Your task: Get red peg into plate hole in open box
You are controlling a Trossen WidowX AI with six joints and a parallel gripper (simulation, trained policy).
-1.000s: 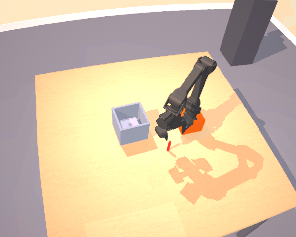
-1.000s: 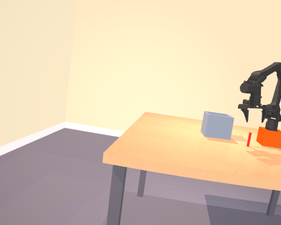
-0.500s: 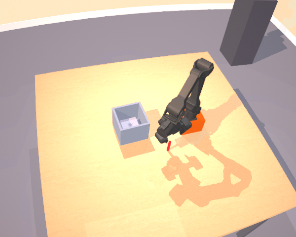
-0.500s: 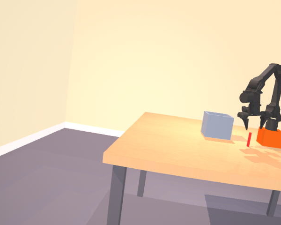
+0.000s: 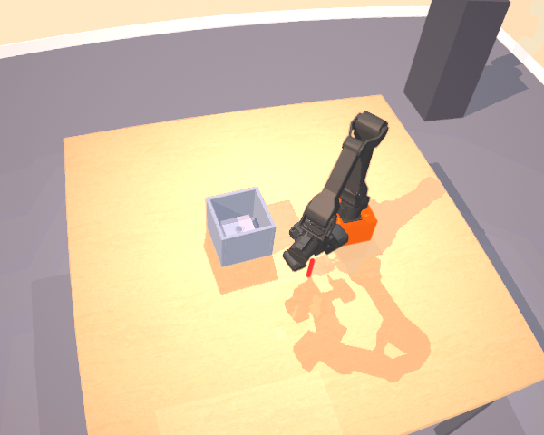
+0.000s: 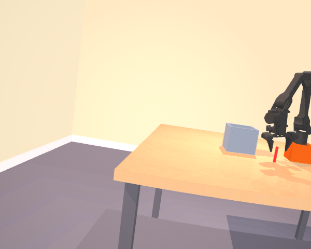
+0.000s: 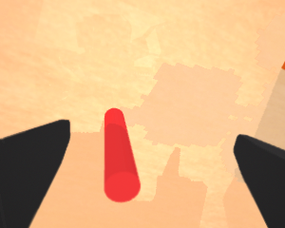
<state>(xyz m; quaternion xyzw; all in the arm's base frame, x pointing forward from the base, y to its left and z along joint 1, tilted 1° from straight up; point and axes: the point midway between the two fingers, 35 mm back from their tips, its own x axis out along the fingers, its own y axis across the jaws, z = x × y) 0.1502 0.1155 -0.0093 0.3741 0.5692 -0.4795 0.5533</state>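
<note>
The red peg is 1 cm ahead of my gripper tip, 1 cm to the left of it and 1 cm below it.
</note>
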